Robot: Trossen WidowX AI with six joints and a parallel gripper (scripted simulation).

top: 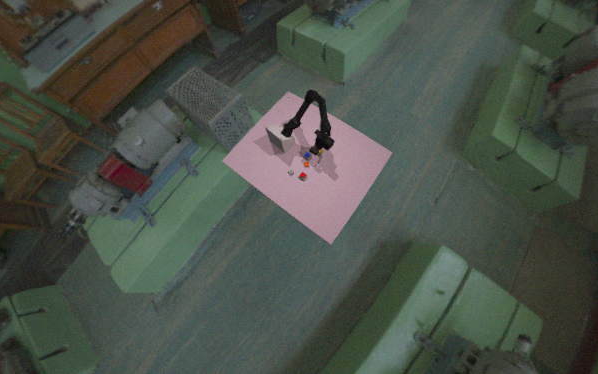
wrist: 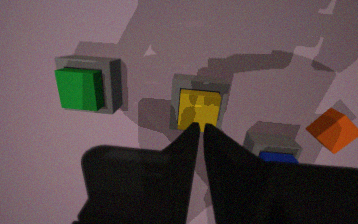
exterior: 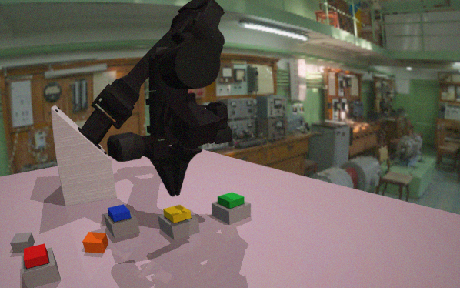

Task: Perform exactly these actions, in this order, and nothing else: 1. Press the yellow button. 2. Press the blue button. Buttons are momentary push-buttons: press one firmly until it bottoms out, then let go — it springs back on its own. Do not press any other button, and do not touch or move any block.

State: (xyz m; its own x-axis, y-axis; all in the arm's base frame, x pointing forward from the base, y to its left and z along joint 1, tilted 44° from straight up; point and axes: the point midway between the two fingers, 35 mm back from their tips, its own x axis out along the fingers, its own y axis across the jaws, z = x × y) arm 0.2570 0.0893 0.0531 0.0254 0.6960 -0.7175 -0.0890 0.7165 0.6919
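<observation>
Now: the yellow button 30 mm below my gripper tip. From my gripper tip the other things lie so: blue button 90 mm to the right, 50 mm behind, 30 mm below; then orange block 140 mm to the right, 50 mm below, 10 mm behind; then green button 100 mm to the left, 30 mm below.
</observation>
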